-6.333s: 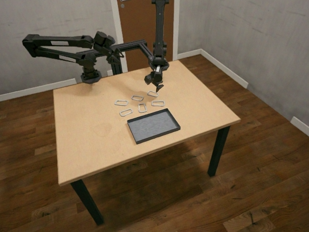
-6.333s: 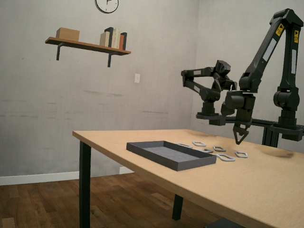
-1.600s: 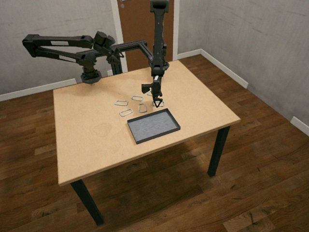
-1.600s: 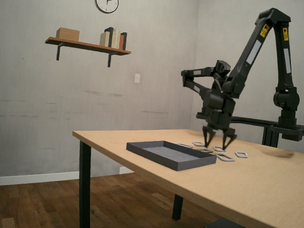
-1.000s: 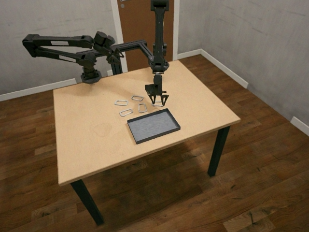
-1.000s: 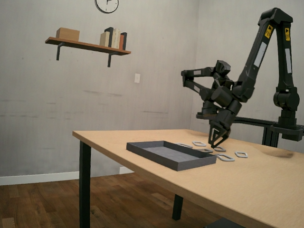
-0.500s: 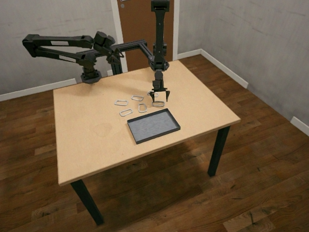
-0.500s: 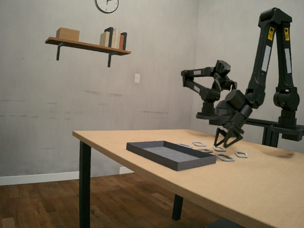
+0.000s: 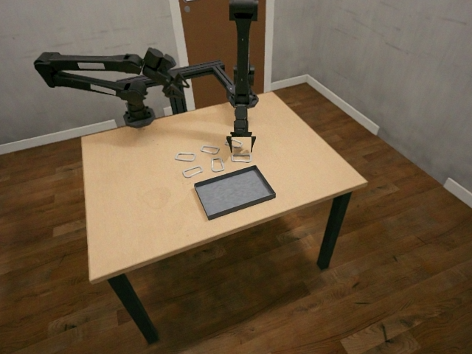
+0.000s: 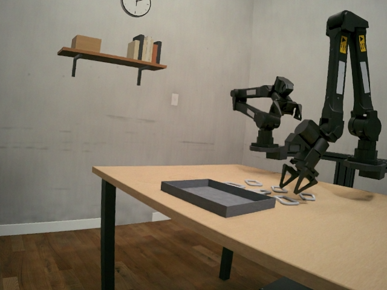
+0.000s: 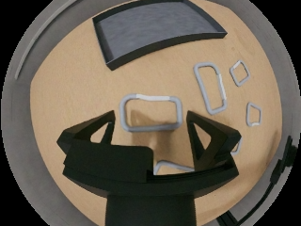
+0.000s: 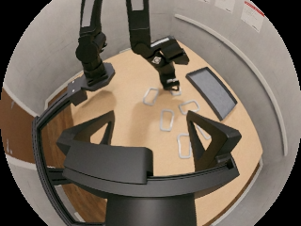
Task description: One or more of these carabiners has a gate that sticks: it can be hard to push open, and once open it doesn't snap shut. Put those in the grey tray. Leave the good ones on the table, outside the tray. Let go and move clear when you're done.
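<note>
Right now the grey tray is 22 cm ahead of my left hand, 9 cm to the right of it and 4 cm below it.
</note>
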